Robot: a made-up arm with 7 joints.
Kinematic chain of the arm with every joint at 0, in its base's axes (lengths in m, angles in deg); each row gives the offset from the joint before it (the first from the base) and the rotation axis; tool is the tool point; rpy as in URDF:
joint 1: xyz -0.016 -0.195 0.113 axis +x
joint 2: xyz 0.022 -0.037 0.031 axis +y
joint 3: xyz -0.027 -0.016 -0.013 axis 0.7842 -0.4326 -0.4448
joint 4: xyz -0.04 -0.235 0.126 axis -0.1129 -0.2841 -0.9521
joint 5: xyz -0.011 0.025 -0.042 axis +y
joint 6: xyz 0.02 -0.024 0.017 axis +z
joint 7: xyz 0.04 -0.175 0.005 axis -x
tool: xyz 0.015 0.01 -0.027 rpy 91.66 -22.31 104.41
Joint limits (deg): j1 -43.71..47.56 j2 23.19..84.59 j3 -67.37..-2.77 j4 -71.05..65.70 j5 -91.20..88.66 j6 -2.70..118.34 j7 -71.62..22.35
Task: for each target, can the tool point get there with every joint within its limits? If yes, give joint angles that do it. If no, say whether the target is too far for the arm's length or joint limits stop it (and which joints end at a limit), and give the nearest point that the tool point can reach.
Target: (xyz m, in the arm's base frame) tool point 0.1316 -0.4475 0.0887
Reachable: yes | joints -17.22 66.02 -42.53 -46.62 19.73 21.20 10.43
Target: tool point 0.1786 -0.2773 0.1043
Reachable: yes | joints 19.10 34.73 -44.15 -56.30 -20.80 49.32 11.20
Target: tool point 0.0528 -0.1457 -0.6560
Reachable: no: too far | nearest point 0.1521 -0.2689 -0.2256 | short by 0.459 m
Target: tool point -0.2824 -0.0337 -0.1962
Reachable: no: joint limits stop it (at a limit: joint 1, joint 2, joint 3, joint 5, joint 7) | nearest point -0.1183 -0.3197 -0.0816 | short by 0.349 m
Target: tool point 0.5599 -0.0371 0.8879
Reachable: no: too far | nearest point 0.2708 -0.1512 0.5081 | short by 0.491 m
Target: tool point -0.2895 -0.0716 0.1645
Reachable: no: joint limits stop it (at a limit: joint 1, joint 2, joint 3, joint 6, joint 7) | nearest point -0.1463 -0.2064 0.2979 | short by 0.238 m
